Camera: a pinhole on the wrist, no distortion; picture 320 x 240 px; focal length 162.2 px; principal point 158.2 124.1 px. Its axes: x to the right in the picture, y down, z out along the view. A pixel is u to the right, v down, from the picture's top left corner.
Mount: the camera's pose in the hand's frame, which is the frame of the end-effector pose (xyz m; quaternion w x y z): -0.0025 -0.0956 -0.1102 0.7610 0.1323 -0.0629 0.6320
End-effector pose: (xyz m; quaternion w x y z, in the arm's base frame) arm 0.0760 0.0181 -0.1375 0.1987 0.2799 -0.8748 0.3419
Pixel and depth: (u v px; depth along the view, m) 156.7 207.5 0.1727
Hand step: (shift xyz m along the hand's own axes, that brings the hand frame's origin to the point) -0.0774 -0.1309 0.0655
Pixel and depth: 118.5 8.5 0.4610
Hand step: 0.3302 -0.3863 0.2613
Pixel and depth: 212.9 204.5 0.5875
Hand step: -0.2072 -0.0249 0.5397
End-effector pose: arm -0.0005 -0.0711 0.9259 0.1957 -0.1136 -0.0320 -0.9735
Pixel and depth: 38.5 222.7 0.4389
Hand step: -0.2948 -0.4807 0.2572
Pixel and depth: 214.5 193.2 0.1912
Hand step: -0.0557 -0.0730 0.1002
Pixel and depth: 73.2 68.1 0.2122
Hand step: 0.0629 -0.2725 0.0547
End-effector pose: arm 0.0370 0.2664 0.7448 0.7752 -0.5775 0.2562 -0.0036
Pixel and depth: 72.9 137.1 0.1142
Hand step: -0.0149 -0.1829 -0.0156
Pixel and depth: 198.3 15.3 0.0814
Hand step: 0.0606 -0.1085 -0.0337
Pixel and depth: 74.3 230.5 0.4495
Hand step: -0.3038 -0.3926 0.2948
